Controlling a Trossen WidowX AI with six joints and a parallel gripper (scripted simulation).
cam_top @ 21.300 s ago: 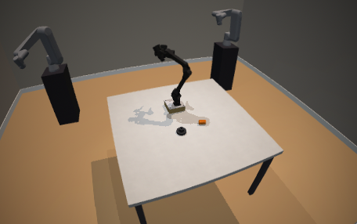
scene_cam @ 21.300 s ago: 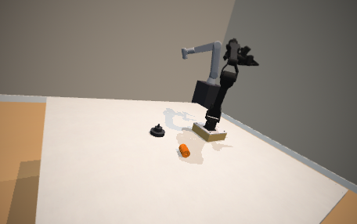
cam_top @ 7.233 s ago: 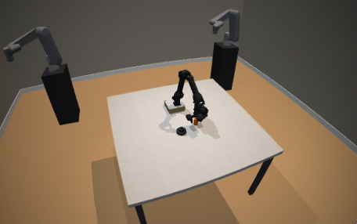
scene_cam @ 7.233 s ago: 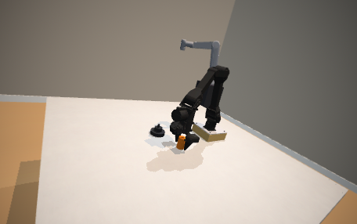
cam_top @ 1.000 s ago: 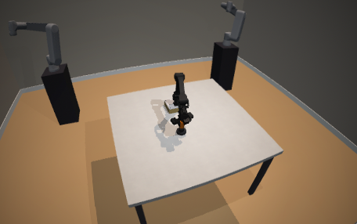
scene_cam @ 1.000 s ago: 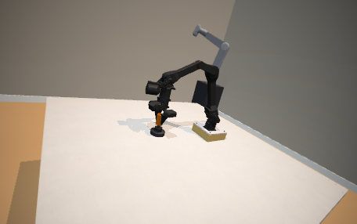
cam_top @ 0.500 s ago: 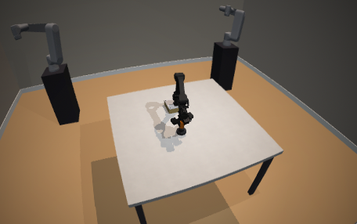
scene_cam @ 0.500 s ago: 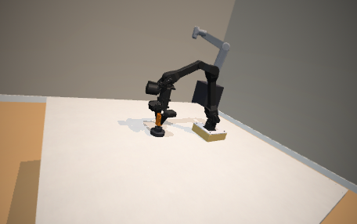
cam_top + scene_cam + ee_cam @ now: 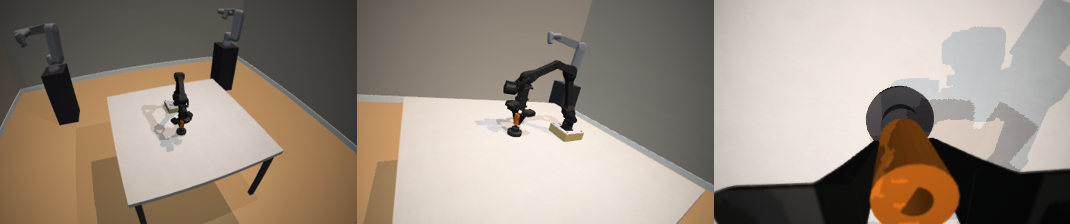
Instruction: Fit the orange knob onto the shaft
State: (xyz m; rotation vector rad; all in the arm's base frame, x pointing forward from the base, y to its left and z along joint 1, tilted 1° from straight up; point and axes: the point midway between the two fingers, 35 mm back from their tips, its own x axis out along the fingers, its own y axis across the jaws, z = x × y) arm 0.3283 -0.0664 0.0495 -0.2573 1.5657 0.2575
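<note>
Right now the dark shaft is 40 mm below my gripper tip. Round my gripper tip: orange knob 20 mm above.
</note>
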